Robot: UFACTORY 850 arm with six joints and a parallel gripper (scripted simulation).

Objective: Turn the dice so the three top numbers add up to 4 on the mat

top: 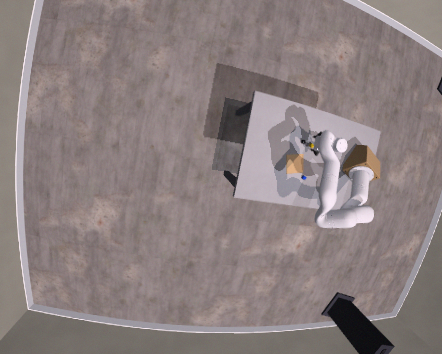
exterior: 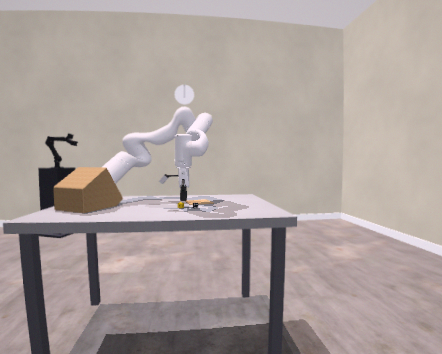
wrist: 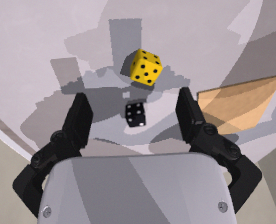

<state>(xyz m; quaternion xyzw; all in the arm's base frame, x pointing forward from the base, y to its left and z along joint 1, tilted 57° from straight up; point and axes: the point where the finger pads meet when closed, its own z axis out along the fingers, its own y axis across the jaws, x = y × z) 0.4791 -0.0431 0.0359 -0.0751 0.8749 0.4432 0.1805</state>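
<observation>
Right now my hand is 40 mm above the yellow die, 20 mm past it and 10 mm to the right of it. Round my hand: tan mat: 190 mm to the left, 50 mm below, 30 mm ahead; black die: 60 mm ahead, 40 mm below, 20 mm to the left; blue die: 240 mm to the left, 90 mm behind, 40 mm below.
</observation>
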